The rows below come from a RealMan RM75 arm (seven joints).
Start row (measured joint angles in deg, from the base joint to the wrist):
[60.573 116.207 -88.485 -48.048 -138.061 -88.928 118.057]
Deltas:
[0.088 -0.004 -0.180 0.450 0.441 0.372 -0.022]
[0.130 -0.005 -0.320 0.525 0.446 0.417 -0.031]
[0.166 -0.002 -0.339 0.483 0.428 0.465 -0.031]
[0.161 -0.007 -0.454 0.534 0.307 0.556 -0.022]
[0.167 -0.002 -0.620 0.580 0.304 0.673 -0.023]
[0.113 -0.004 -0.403 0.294 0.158 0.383 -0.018]
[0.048 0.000 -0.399 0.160 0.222 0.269 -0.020]
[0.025 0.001 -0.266 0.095 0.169 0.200 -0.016]
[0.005 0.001 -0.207 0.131 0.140 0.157 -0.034]
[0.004 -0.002 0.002 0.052 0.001 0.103 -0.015]
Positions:
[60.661 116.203 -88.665 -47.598 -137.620 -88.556 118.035]
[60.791 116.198 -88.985 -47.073 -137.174 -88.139 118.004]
[60.957 116.196 -89.324 -46.590 -136.746 -87.674 117.973]
[61.118 116.189 -89.778 -46.056 -136.439 -87.118 117.951]
[61.285 116.187 -90.398 -45.476 -136.135 -86.445 117.928]
[61.398 116.183 -90.801 -45.182 -135.977 -86.062 117.910]
[61.446 116.183 -91.200 -45.022 -135.755 -85.793 117.890]
[61.471 116.184 -91.466 -44.927 -135.586 -85.593 117.874]
[61.476 116.185 -91.673 -44.796 -135.446 -85.436 117.840]
[61.480 116.183 -91.671 -44.744 -135.445 -85.333 117.825]

